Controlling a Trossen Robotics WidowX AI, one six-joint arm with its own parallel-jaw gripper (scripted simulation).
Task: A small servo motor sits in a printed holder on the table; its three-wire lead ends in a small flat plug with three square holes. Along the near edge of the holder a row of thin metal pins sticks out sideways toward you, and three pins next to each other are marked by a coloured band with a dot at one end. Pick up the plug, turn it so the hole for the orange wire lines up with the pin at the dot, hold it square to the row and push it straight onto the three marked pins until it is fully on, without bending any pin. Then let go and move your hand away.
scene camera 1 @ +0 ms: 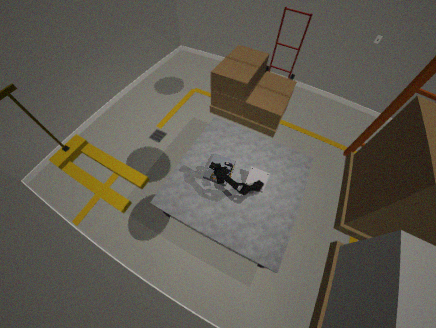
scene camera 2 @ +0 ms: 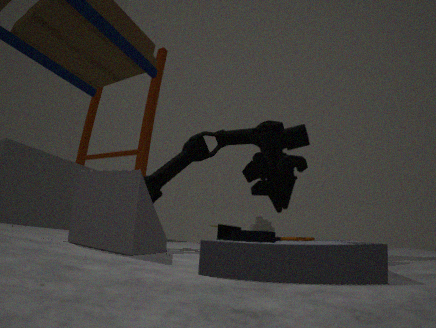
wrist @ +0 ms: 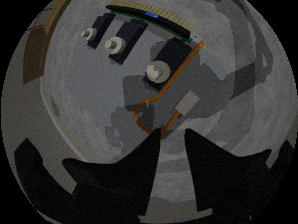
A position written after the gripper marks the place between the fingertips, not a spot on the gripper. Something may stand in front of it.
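Observation:
Scene camera 2 shows the gripper (scene camera 2: pixel 282 210) and a grey platform (scene camera 2: pixel 338 261). The wrist view likewise shows the gripper (wrist: pixel 172 132), together with the platform (wrist: pixel 110 91).

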